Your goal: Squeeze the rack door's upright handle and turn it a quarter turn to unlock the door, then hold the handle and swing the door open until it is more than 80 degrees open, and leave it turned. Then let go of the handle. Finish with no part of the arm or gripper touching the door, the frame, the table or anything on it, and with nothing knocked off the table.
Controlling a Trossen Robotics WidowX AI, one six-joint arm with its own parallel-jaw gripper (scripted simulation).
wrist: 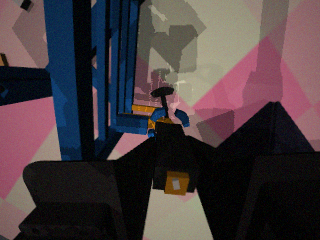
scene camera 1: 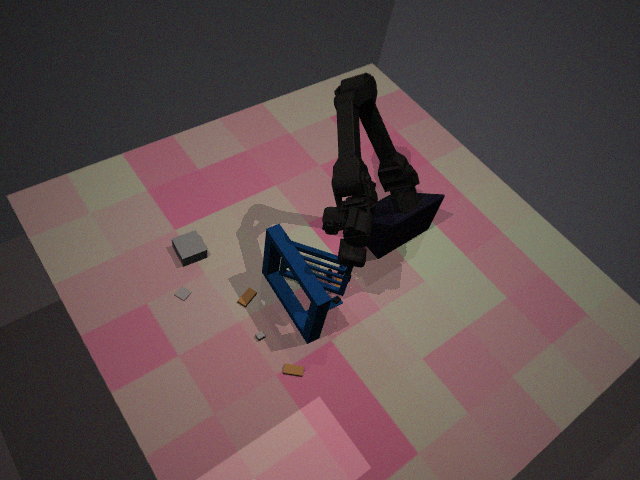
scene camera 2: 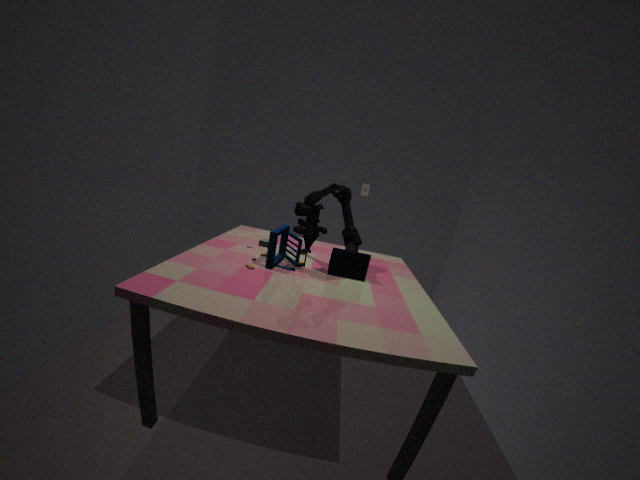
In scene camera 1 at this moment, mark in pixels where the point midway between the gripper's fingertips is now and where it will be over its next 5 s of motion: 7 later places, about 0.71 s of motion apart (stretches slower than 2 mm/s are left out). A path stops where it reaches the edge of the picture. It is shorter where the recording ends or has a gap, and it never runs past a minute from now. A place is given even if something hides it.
My gripper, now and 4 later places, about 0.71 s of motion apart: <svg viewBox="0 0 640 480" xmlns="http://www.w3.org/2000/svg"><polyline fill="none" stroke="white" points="348,250 344,233 335,220 326,212 327,209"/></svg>
